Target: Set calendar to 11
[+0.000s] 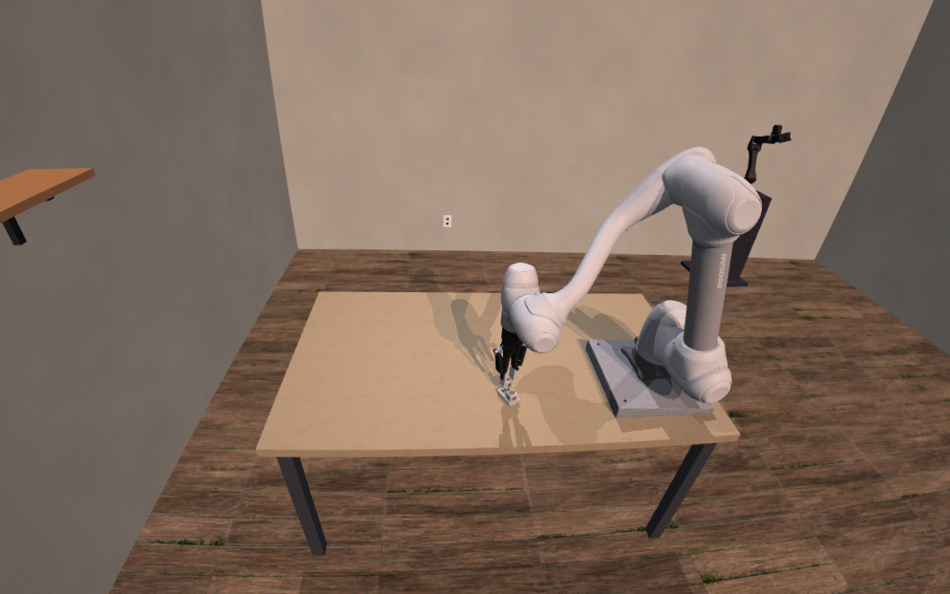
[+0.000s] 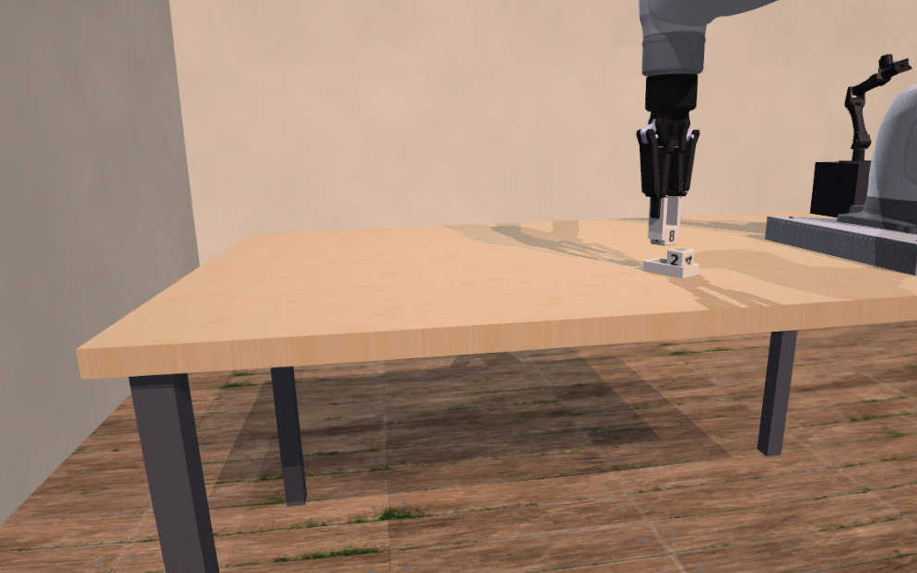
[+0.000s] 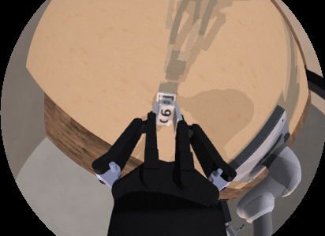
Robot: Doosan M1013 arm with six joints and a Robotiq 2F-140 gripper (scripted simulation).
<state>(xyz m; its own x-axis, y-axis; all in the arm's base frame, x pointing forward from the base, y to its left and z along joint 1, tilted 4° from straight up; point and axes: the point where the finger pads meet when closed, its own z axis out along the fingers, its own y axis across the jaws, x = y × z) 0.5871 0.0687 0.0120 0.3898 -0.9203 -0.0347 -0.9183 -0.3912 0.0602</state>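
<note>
Right now the white tray is 8 cm below my hand, 1 cm to the left of it and 1 cm behind it.
</note>
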